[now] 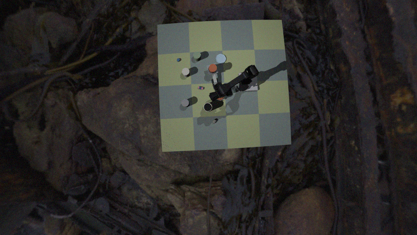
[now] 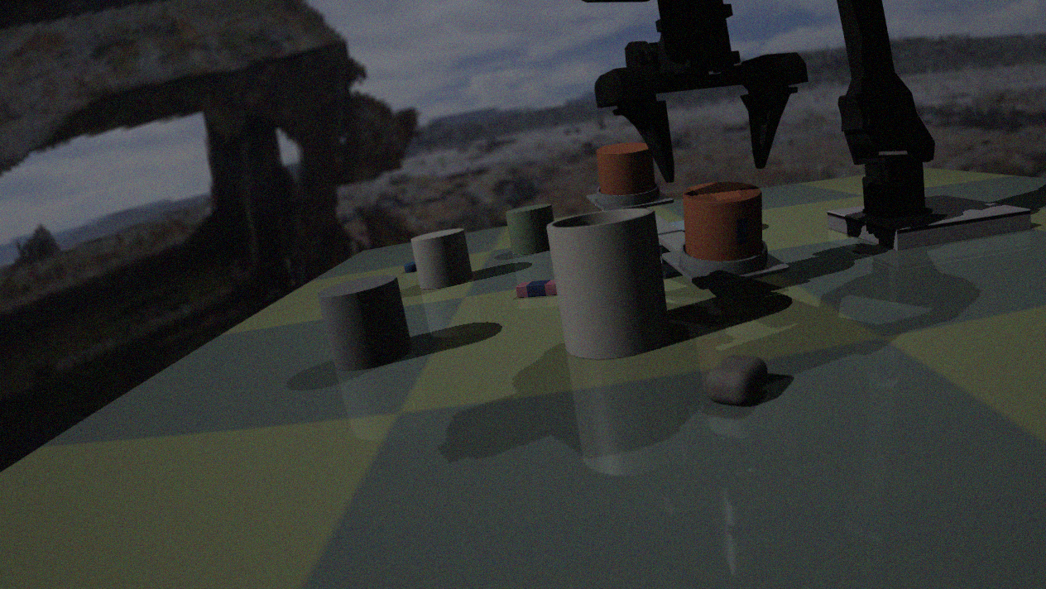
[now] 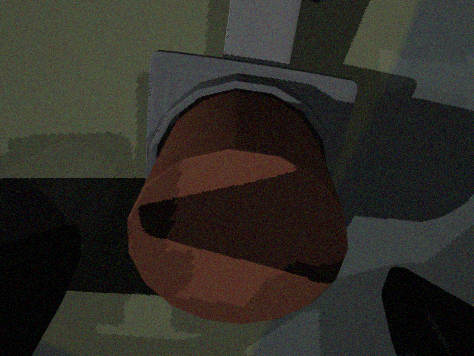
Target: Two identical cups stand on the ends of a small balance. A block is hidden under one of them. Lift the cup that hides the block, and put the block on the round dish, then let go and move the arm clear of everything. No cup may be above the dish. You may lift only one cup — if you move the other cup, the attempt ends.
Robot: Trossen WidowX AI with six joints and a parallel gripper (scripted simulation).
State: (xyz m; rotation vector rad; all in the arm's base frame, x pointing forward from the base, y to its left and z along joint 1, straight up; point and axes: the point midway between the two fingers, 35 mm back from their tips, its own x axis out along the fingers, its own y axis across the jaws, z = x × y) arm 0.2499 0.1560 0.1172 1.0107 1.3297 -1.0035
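Right now my gripper tip is 60 mm above the grey block. The rest, counted from my gripper tip: small balance (40 mm ahead, 130 mm to the right, 70 mm below); small grey lump (40 mm ahead, 230 mm to the left, 100 mm below); pink-blue eraser (180 mm ahead, 90 mm to the right, 100 mm below).
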